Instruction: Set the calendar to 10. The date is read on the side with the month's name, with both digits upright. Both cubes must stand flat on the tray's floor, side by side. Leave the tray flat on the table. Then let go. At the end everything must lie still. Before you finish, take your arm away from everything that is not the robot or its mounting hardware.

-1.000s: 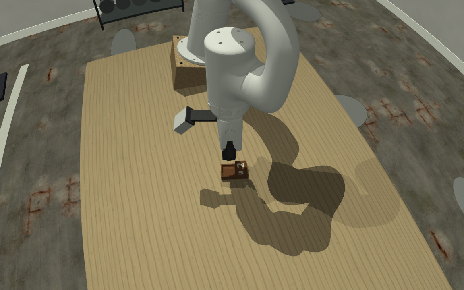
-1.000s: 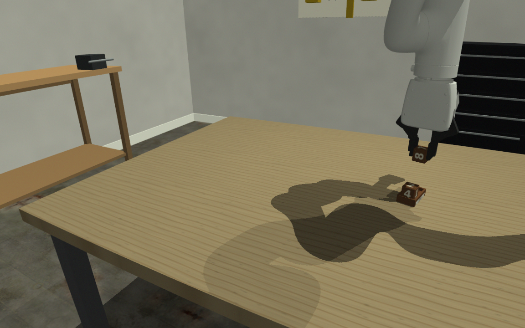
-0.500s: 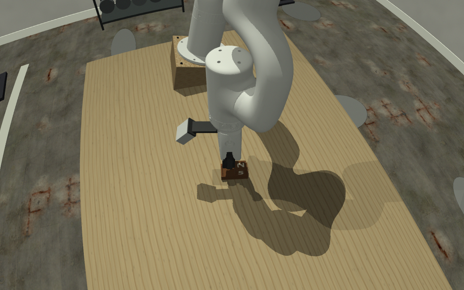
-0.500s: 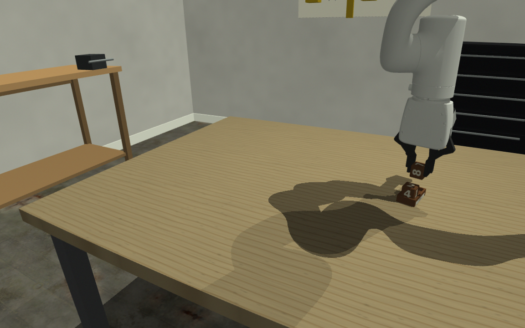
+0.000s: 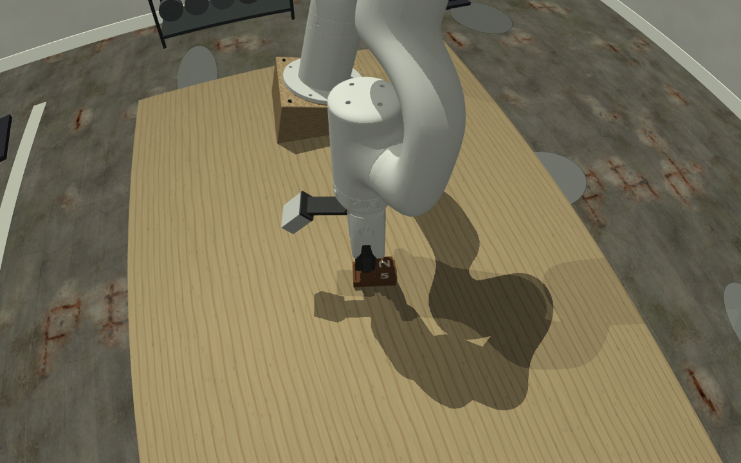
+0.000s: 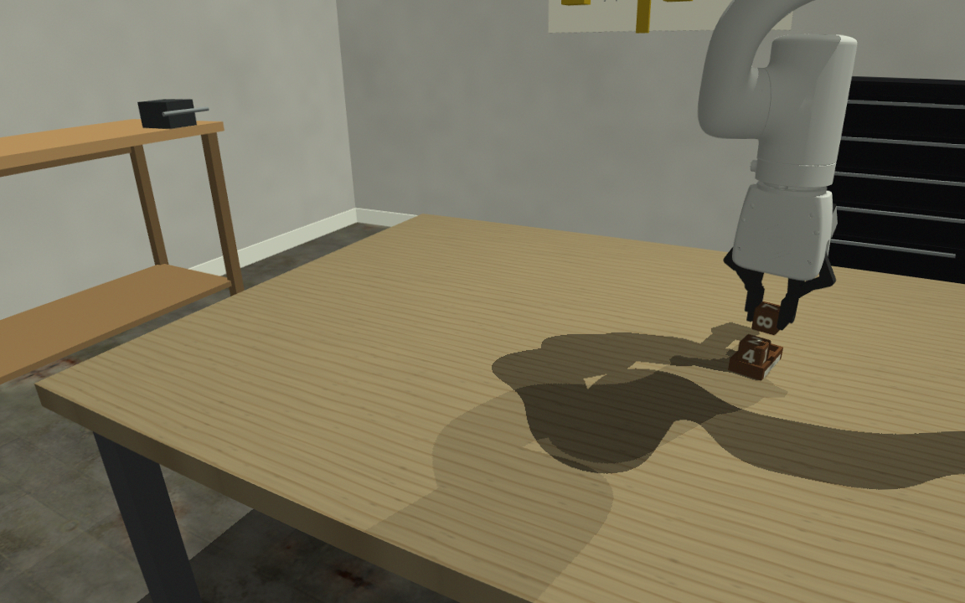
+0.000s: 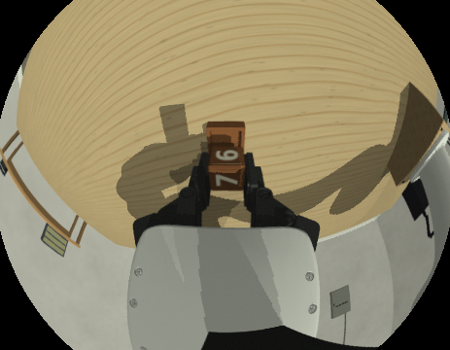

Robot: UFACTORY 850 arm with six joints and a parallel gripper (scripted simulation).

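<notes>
The small brown tray is 60 mm below my hand, 10 mm to the left of it and 10 mm ahead of it.
</notes>
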